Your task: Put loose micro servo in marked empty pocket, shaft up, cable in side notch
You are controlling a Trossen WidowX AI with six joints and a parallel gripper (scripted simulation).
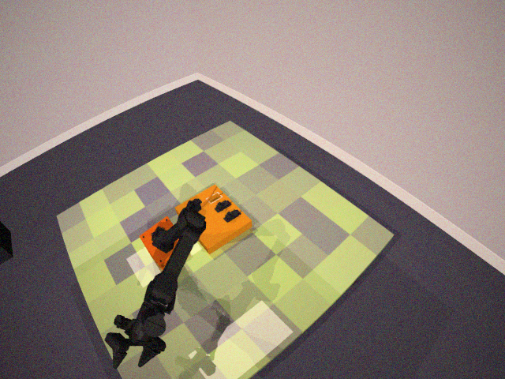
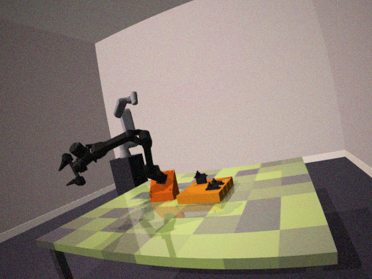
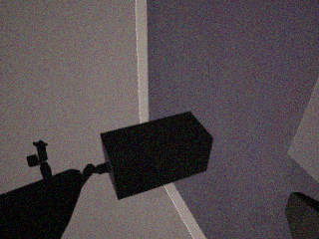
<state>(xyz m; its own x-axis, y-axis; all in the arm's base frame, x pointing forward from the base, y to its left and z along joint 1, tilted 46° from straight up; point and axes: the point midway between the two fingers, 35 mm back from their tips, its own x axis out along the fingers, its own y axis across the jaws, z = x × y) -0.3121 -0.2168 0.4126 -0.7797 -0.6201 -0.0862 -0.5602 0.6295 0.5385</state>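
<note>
My gripper tip is 550 mm short of the orange deck, 480 mm to the right of it and 250 mm above it.
</note>
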